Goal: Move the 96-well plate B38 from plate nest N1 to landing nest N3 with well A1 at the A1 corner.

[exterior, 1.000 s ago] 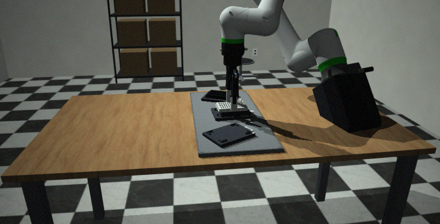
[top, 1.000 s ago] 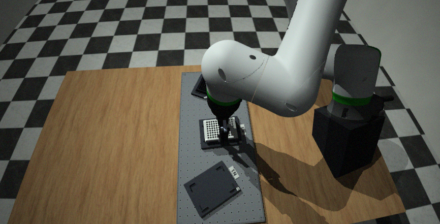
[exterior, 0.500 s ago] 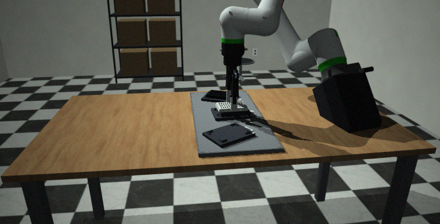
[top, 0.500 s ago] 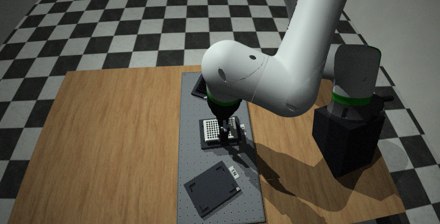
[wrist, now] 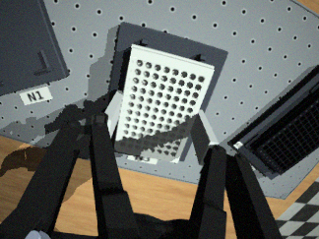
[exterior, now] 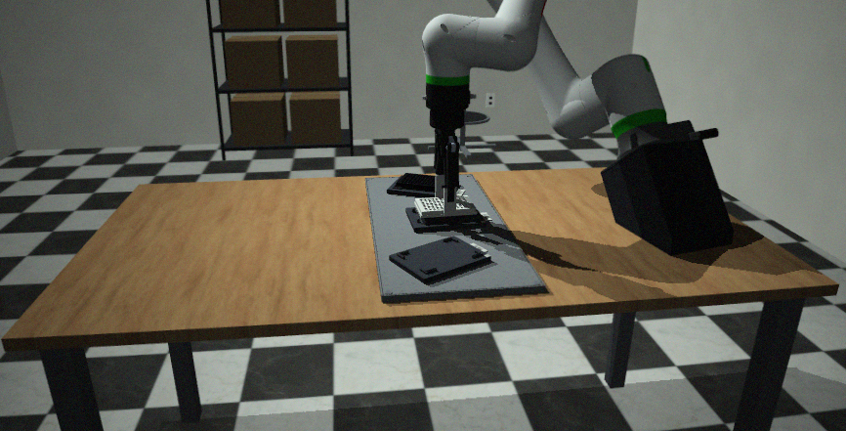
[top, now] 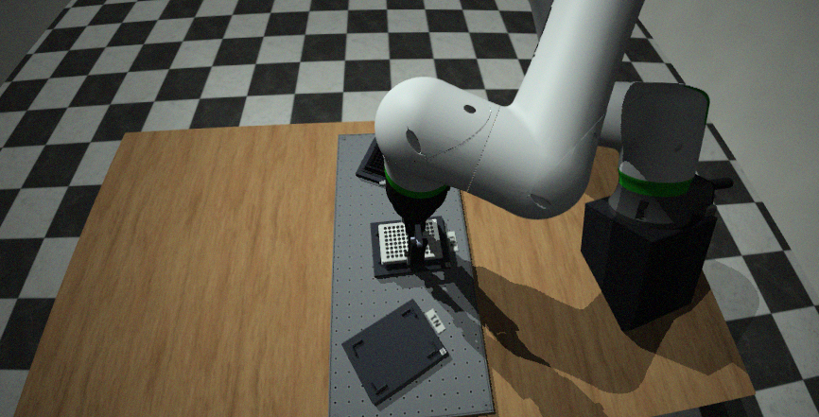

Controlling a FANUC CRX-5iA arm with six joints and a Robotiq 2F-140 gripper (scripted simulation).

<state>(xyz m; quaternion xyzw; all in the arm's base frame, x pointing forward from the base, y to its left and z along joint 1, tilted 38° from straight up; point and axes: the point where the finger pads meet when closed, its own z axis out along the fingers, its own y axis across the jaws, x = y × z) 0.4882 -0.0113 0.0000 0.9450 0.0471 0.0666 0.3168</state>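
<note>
My gripper is now 2 cm above the white 96-well plate B38. The rest, counted from my hand: landing nest N3: 5 cm below; then black plate B83: 2 cm ahead, 21 cm to the right, 4 cm below; then N1 label: 4 cm behind, 16 cm to the left, 6 cm below.
</note>
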